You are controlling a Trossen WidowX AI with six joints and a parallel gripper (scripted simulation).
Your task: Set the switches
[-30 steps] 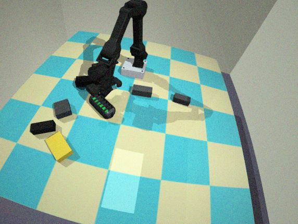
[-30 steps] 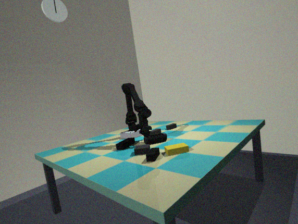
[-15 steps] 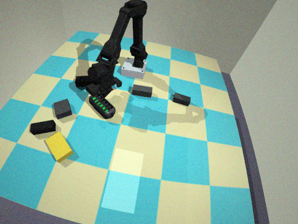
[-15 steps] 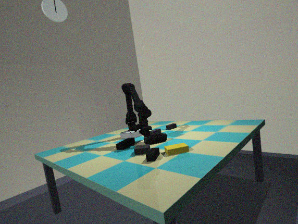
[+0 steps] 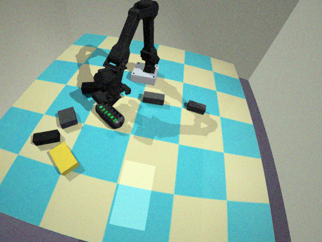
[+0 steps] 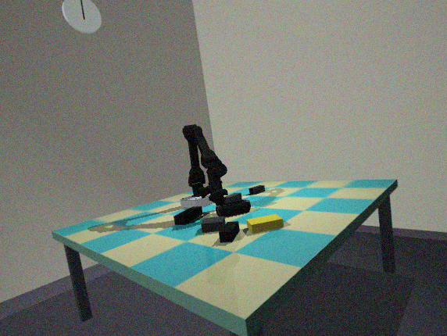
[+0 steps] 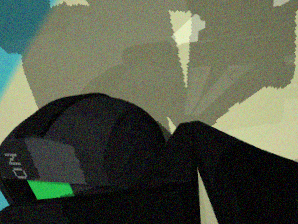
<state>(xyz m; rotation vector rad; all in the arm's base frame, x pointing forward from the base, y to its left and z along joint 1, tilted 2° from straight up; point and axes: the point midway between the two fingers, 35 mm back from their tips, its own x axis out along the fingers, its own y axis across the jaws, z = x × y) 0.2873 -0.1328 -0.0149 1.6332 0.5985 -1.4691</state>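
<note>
The long dark block lies 10 cm behind my gripper tip, 11 cm to the right of it and 2 cm above it. From my gripper tip the other things lie so: yellow block: 30 cm ahead, 9 cm to the right, 1 cm above.
</note>
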